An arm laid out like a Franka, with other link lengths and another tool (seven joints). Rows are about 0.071 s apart.
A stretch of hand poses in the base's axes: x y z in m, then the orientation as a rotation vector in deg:
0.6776 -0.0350 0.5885 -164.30 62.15 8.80
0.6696 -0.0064 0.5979 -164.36 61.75 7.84
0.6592 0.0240 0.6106 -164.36 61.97 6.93
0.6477 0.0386 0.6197 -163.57 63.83 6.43
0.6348 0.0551 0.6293 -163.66 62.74 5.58
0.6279 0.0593 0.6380 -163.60 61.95 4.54
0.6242 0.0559 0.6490 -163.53 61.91 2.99
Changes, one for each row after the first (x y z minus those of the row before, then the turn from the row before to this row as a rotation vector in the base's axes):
-0.0080 0.0286 0.0094 -0.09 -0.64 0.23
-0.0104 0.0304 0.0127 -0.25 -0.54 -0.15
-0.0115 0.0146 0.0091 -0.06 -0.27 -1.33
-0.0129 0.0165 0.0096 0.13 -0.66 0.65
-0.0069 0.0042 0.0087 0.11 -0.78 0.43
-0.0037 -0.0034 0.0110 -0.25 -0.99 -0.04

